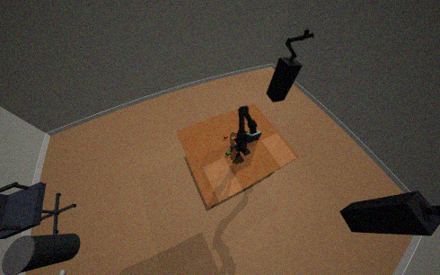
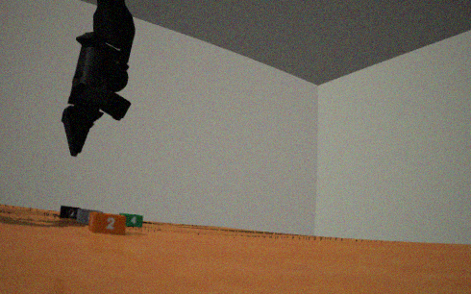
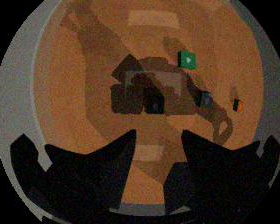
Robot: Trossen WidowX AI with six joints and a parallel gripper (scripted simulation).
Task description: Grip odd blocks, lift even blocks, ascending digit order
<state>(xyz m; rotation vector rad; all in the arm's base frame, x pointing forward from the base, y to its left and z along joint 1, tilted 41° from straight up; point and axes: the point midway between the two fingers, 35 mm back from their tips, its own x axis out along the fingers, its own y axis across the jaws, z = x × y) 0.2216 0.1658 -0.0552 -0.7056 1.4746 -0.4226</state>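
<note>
The orange block lies 6 cm ahead of my gripper tip, 25 cm to the right of it and 10 cm below it. From my gripper tip the other things lie so: green block (11 cm ahead, 5 cm to the right, 10 cm below); then black block (10 cm below); then grey block (4 cm ahead, 11 cm to the right, 10 cm below).
</note>
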